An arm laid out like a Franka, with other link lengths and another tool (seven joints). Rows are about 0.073 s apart.
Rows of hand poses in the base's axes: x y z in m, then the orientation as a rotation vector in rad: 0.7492 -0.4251 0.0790 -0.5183 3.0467 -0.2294; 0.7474 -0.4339 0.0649 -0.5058 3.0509 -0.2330; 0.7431 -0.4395 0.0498 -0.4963 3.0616 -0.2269; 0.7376 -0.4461 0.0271 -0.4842 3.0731 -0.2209; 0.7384 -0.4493 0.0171 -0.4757 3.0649 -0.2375; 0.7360 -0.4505 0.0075 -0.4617 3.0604 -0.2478; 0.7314 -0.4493 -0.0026 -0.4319 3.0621 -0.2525; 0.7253 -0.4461 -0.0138 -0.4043 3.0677 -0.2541; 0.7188 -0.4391 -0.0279 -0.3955 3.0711 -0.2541; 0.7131 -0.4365 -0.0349 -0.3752 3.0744 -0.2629; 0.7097 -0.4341 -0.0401 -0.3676 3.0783 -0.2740
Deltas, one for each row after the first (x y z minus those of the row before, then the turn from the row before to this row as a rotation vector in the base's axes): -0.0018 -0.0088 -0.0141 -0.0023 0.0013 -0.0086; -0.0043 -0.0056 -0.0151 0.0031 0.0086 -0.0077; -0.0055 -0.0066 -0.0227 0.0030 0.0089 -0.0094; 0.0008 -0.0032 -0.0100 -0.0096 -0.0101 -0.0041; -0.0024 -0.0012 -0.0096 -0.0057 -0.0073 -0.0081; -0.0046 0.0012 -0.0101 -0.0022 -0.0041 -0.0190; -0.0061 0.0032 -0.0112 -0.0006 0.0004 -0.0182; -0.0065 0.0070 -0.0141 0.0000 0.0018 -0.0061; -0.0057 0.0026 -0.0070 -0.0054 -0.0003 -0.0134; -0.0034 0.0024 -0.0052 -0.0072 0.0026 -0.0056
